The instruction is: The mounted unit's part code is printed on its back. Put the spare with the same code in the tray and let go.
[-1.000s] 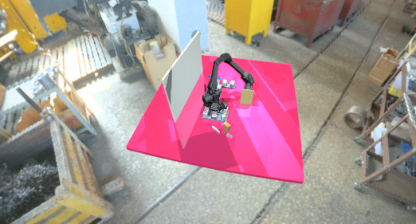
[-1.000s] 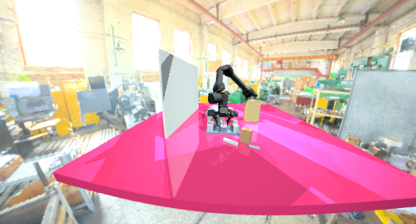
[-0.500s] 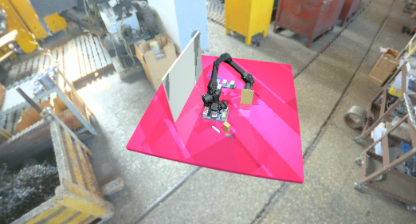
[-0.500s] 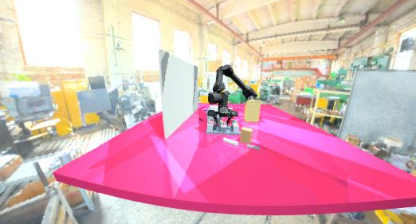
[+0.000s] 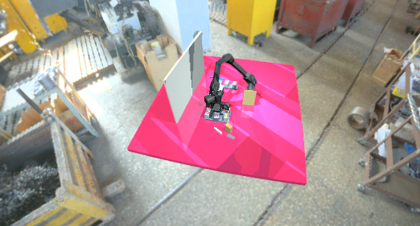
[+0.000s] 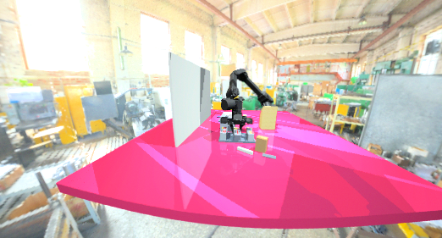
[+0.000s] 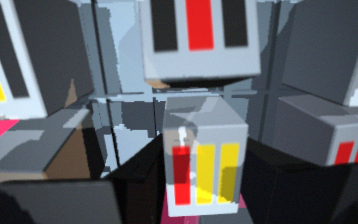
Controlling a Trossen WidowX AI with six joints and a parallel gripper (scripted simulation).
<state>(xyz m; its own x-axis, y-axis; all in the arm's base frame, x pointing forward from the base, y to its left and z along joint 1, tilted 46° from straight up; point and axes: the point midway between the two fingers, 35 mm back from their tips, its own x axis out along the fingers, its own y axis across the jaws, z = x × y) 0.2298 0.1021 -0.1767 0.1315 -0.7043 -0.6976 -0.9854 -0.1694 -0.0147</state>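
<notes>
Right now the grey rack is 30 mm to the left of my gripper tip, 10 mm below it and 10 mm behind it. Also, from my gripper tip: brown block 140 mm to the left, 130 mm behind, 20 mm above; thin bar 170 mm to the left, 50 mm behind, 10 mm below; grey mounted unit 150 mm to the right, 70 mm ahead, 30 mm above.
</notes>
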